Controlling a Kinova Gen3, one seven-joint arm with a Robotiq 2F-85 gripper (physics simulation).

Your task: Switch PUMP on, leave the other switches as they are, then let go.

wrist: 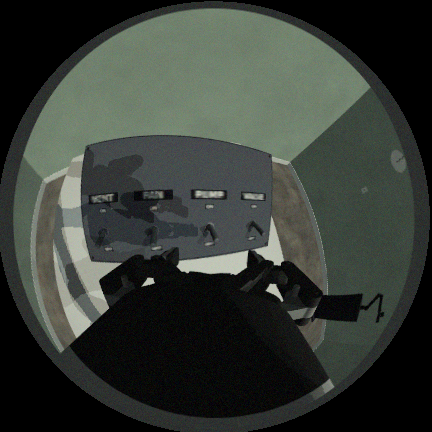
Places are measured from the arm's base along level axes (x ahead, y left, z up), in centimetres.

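Pixels of known places: gripper, fingertip midpoint: (212, 256).
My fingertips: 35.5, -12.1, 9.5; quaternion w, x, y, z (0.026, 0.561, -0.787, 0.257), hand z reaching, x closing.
Ahead of a thing's pixels: the offset from my fingertips to its top centre, as dx, dy, dz.
A dark grey switch panel (175, 165) stands in front of me with a row of label plates. The PUMP label {+11.8, -6.3, -7.5} (209, 194) is third from the left. Below it is the PUMP switch {+3.8, -4.7, -7.6} (210, 233), a small dark lever between two small light plates; it appears to slant down towards the lower plate, but its exact setting is hard to tell. My gripper (212, 256) is open, with nothing between its fingers. Its fingertips are apart at the panel's lower edge in the view, below the PUMP switch and to either side of it, not touching the lever.
The VENT switch {+8.7, +18.8, -7.6} (102, 236) and FAN switch {+6.2, +7.1, -7.6} (152, 234) are to the left of PUMP, partly in shadow. A fourth switch {+1.3, -16.4, -7.6} (255, 229) is to the right, under a label {+9.3, -18.1, -7.5} (253, 196) too blurred to read. A brown surface (296, 220) lies right of the panel.
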